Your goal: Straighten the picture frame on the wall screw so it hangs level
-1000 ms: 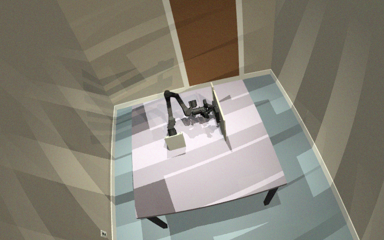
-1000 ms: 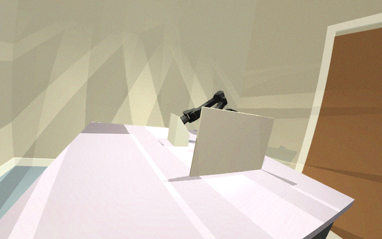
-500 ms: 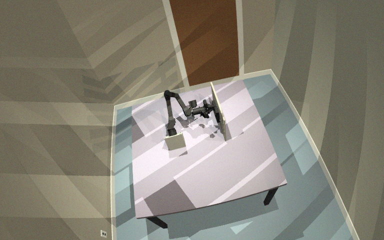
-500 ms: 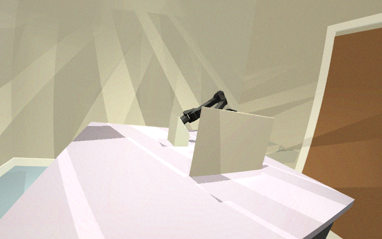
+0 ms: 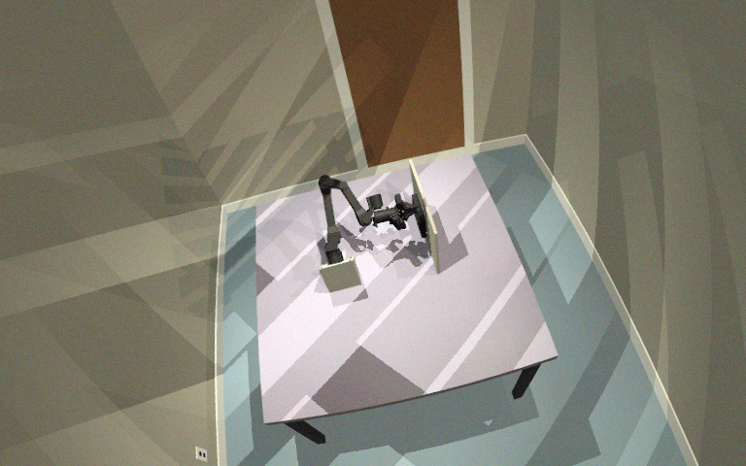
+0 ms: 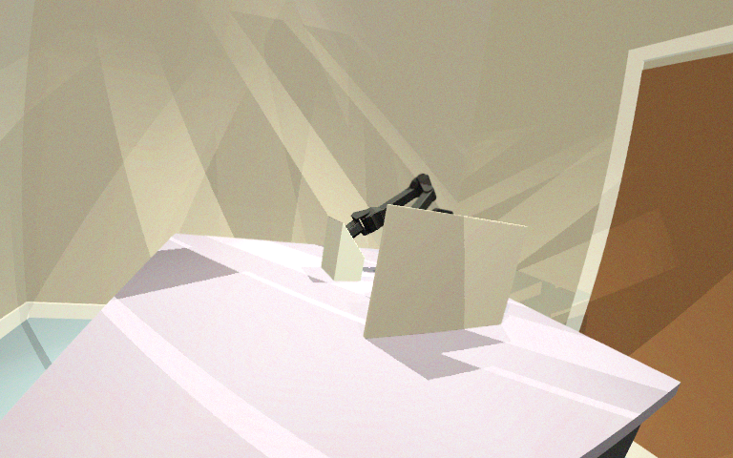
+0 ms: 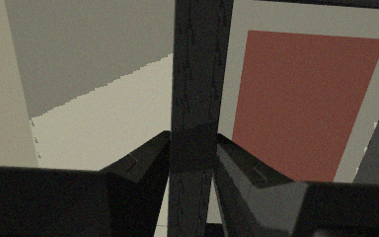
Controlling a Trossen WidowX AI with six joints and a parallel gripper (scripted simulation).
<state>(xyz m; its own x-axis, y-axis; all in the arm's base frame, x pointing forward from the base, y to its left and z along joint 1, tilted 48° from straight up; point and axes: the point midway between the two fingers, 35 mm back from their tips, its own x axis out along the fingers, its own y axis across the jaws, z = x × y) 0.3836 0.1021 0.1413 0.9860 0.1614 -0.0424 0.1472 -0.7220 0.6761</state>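
Now: the picture frame 5 cm below my gripper tip and 1 cm ahead of it. The rest, counted from my gripper tip: beige wall panel 7 cm below, 2 cm ahead.
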